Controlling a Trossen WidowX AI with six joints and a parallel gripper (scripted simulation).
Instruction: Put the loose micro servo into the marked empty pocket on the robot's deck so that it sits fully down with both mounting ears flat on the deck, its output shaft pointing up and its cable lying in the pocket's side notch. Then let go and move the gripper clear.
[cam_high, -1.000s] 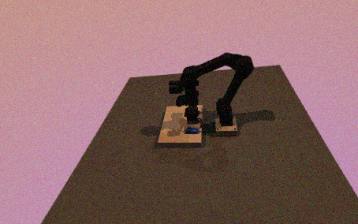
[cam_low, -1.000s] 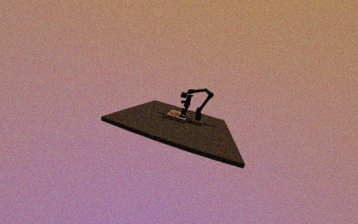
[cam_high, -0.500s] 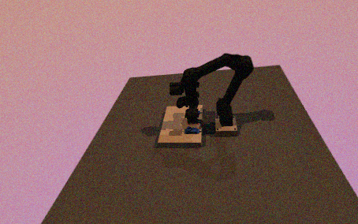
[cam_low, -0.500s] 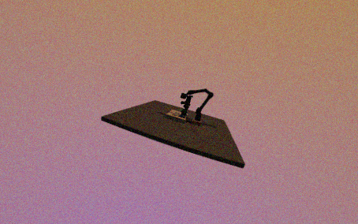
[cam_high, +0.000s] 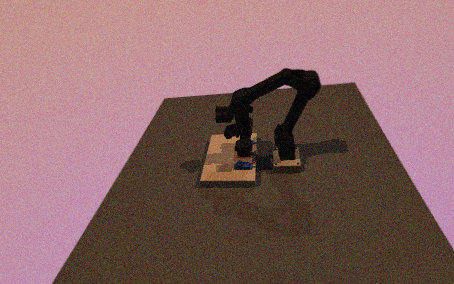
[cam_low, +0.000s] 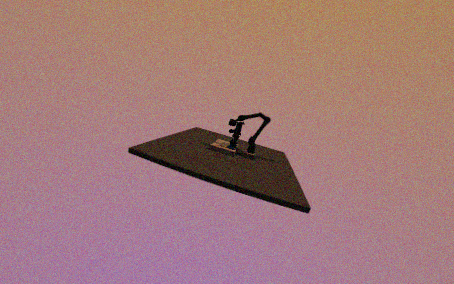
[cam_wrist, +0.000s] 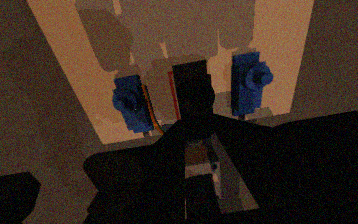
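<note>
The tan deck lies 12 cm ahead of my gripper tip, 1 cm to the right of it and 7 cm below it.
</note>
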